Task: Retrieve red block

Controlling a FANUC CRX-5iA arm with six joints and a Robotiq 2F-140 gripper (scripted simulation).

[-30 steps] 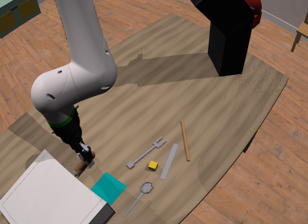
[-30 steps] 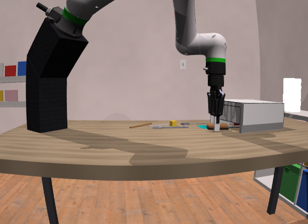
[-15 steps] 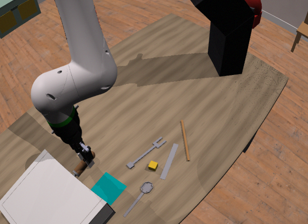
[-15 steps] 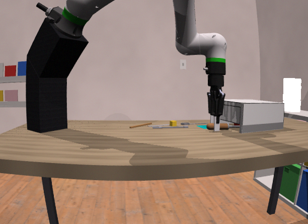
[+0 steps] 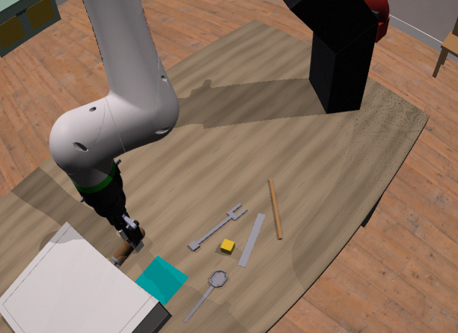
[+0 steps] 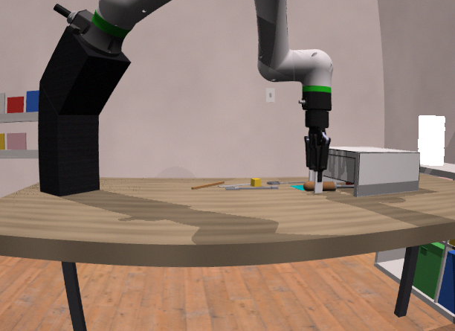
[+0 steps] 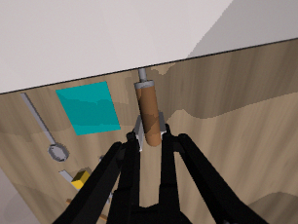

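Right now my hand is 110 mm to the right of the teal square, 40 mm short of it and 40 mm above it. Also, from my hand: grey fork tool 160 mm behind, 140 mm to the left, 30 mm below; grey spoon-like tool 220 mm to the left, 30 mm below, 20 mm behind; red block 210 mm ahead, 90 mm to the left, 20 mm below.
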